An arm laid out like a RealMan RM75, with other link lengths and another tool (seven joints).
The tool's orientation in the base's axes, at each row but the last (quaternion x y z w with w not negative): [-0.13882 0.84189 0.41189 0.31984]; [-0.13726 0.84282 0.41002 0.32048]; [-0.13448 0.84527 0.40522 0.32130]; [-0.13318 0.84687 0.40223 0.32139]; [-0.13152 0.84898 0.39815 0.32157]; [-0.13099 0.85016 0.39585 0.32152]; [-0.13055 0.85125 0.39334 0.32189]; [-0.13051 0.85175 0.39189 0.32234]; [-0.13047 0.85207 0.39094 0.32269]
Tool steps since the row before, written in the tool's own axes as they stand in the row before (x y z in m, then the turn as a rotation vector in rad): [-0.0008 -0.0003 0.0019 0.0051 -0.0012 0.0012]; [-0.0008 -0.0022 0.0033 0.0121 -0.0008 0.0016]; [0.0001 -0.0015 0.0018 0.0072 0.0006 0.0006]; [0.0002 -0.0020 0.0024 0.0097 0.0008 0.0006]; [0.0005 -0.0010 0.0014 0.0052 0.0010 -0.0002]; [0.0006 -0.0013 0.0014 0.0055 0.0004 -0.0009]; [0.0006 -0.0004 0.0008 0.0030 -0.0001 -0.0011]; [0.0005 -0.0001 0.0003 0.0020 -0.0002 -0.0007]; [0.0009 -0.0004 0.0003 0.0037 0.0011 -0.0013]
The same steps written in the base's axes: [0.0016 0.0013 -0.0005 -0.0028 0.0003 -0.0046]; [0.0031 0.0012 -0.0023 -0.0081 0.0011 -0.0091]; [0.0014 0.0004 -0.0018 -0.0055 0.0011 -0.0046]; [0.0019 0.0006 -0.0024 -0.0075 0.0013 -0.0061]; [0.0007 0.0004 -0.0016 -0.0045 0.0007 -0.0027]; [0.0008 0.0002 -0.0018 -0.0048 -0.0002 -0.0029]; [0.0001 0.0004 -0.0010 -0.0027 -0.0008 -0.0015]; [-0.0002 0.0002 -0.0005 -0.0017 -0.0006 -0.0011]; [-0.0004 0.0000 -0.0010 -0.0039 -0.0001 -0.0011]
